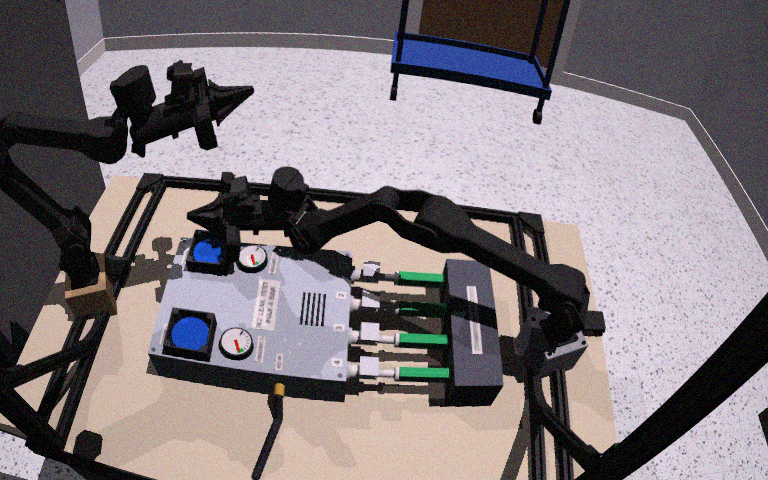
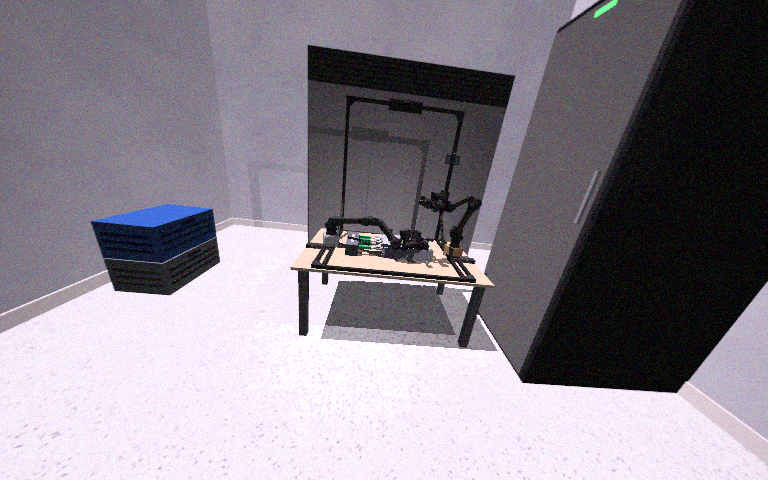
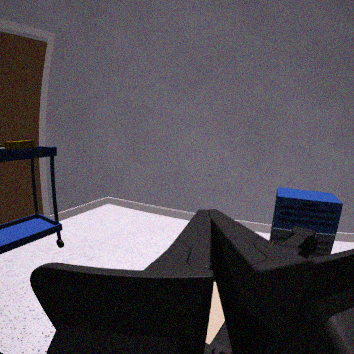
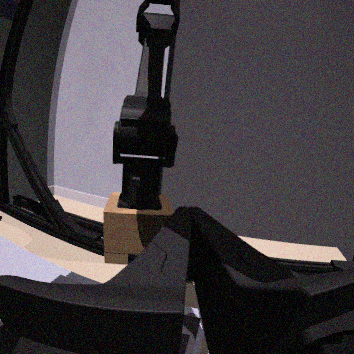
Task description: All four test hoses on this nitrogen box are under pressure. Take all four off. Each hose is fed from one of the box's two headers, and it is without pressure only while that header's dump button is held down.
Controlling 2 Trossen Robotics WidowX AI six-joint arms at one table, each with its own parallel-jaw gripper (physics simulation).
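Frame: origin at the left arm's base, x right, y ahead, z up, level; centimetres.
Where they show: left gripper, fingertip midpoint: [image 1: 253, 89] [image 2: 418, 201] [image 3: 206, 218]; right gripper, fingertip midpoint: [image 1: 186, 215] [image 2: 430, 239] [image 4: 186, 216]; left arm's base, link origin: [image 1: 84, 274] [image 2: 454, 246] [image 4: 138, 201]; right arm's base, link origin: [image 1: 558, 331] [image 2: 330, 233].
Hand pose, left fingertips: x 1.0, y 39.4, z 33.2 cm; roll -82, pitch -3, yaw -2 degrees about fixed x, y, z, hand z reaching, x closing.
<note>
Things, the pixels of their top centre, and the offset from my left fingertips. "*": a spot on its surface instead. Level surfaces: height alone.
- pale grey nitrogen box, surface spot: [image 1: 226, 297] * dx +12.1, dy -9.5, dz -33.6 cm
- dark block, surface spot: [image 1: 459, 350] * dx +34.5, dy +25.3, dz -33.6 cm
- upper blue dump button, top centre: [image 1: 210, 251] dx +1.8, dy -10.5, dz -32.0 cm
- lower blue dump button, top centre: [image 1: 190, 333] dx +19.4, dy -17.8, dz -32.0 cm
- black hose with a brass fitting, surface spot: [image 1: 279, 390] * dx +31.1, dy -5.2, dz -36.7 cm
- table, surface height: dz -41.6 cm
The pale grey nitrogen box [image 1: 226, 297] lies on the table. Several green-sleeved test hoses [image 1: 420, 276] [image 1: 423, 339] [image 1: 424, 373] run from white connectors at its right side to a dark block [image 1: 459, 350]. An upper blue dump button [image 1: 207, 250] and a lower blue dump button [image 1: 190, 333] sit in black guards, each beside a round gauge [image 1: 252, 258] [image 1: 236, 343]. My right gripper [image 1: 189, 215] [image 4: 186, 216] is shut and empty, low by the upper button's guard; whether it touches is unclear. My left gripper [image 1: 252, 89] [image 3: 206, 218] is shut and empty, raised high at upper left.
My right arm [image 1: 436, 217] spans above the box's upper edge and the top hoses. A black hose with a brass fitting [image 1: 279, 390] leaves the box's lower side. Dark rails [image 1: 322, 195] frame the table [image 2: 373, 261]. A blue cart [image 1: 470, 65] [image 3: 30, 232] stands beyond.
</note>
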